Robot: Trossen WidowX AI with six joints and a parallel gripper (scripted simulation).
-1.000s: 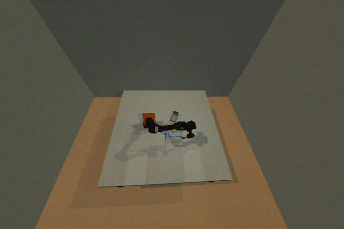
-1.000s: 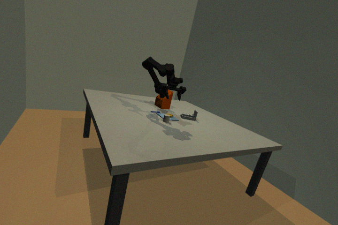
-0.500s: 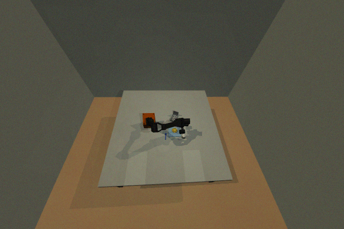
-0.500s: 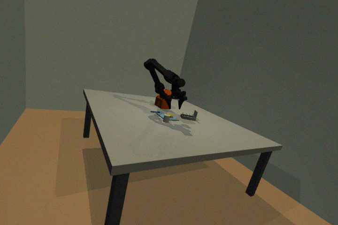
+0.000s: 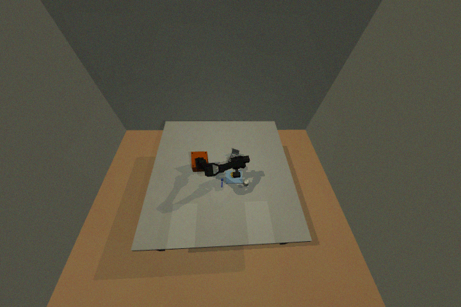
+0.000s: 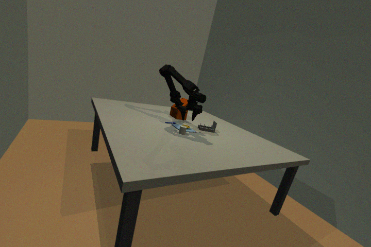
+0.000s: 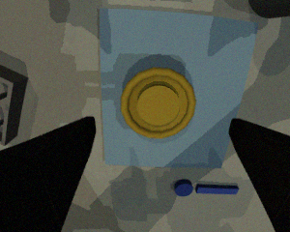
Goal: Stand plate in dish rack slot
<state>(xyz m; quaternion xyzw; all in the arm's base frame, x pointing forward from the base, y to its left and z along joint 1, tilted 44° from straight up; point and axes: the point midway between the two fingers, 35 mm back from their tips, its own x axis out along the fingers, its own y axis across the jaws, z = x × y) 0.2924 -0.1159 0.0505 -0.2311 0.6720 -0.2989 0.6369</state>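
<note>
Now: the plate 5 cm below my gripper tip and 1 cm behind it. The rest, counted from my gripper tip: dish rack (19 cm to the left, 4 cm below, 2 cm ahead); blue spoon (12 cm behind, 6 cm below, 5 cm to the right); cup (10 cm to the right, 9 cm ahead, 4 cm below).
</note>
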